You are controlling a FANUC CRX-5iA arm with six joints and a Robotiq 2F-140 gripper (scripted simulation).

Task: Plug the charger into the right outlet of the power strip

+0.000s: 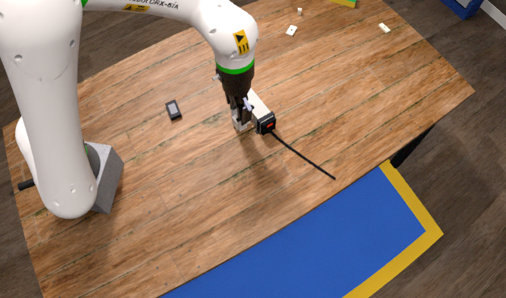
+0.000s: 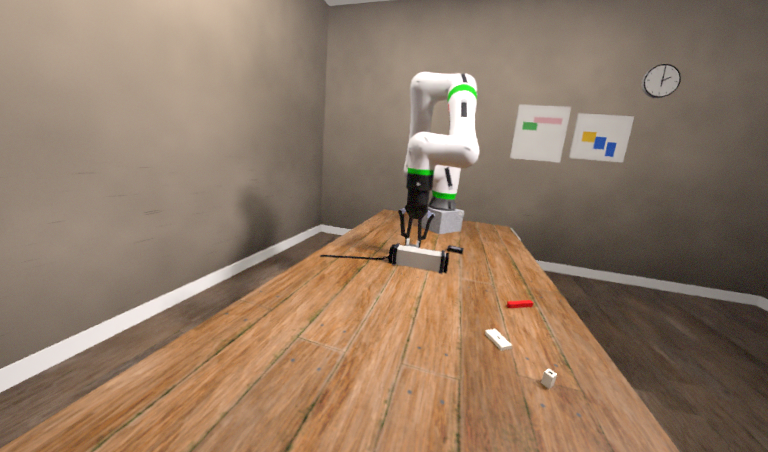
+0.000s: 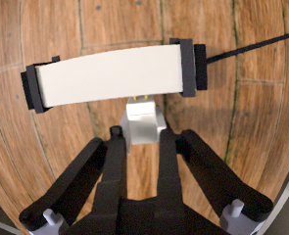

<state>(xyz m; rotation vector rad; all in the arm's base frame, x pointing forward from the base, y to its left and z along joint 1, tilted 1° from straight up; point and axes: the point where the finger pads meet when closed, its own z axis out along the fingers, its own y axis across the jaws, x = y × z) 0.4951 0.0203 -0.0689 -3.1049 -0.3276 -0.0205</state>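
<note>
The white charger lies 1 cm ahead of my hand and 1 cm below it.
</note>
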